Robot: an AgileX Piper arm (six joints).
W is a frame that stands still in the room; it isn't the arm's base.
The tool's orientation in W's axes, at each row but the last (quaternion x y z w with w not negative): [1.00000 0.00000 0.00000 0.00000]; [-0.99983 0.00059 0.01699 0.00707]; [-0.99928 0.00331 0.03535 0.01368]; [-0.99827 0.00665 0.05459 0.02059]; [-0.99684 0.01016 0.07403 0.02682]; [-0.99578 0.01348 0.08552 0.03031]
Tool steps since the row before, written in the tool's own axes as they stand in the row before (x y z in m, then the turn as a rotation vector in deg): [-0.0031 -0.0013 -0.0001 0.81 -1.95 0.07]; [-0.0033 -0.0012 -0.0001 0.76 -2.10 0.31]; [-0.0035 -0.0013 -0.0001 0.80 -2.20 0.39]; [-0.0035 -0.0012 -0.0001 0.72 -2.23 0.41]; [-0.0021 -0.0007 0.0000 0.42 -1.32 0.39]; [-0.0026 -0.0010 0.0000 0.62 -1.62 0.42]
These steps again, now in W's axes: [-0.0031 0.0013 0.0001 0.81 1.95 -0.07]; [-0.0033 0.0012 0.0002 0.75 2.10 -0.31]; [-0.0035 0.0013 0.0004 0.79 2.21 -0.39]; [-0.0034 0.0012 0.0005 0.71 2.24 -0.40]; [-0.0021 0.0007 0.0003 0.39 1.33 -0.38]; [-0.0025 0.0011 0.0005 0.59 1.63 -0.43]
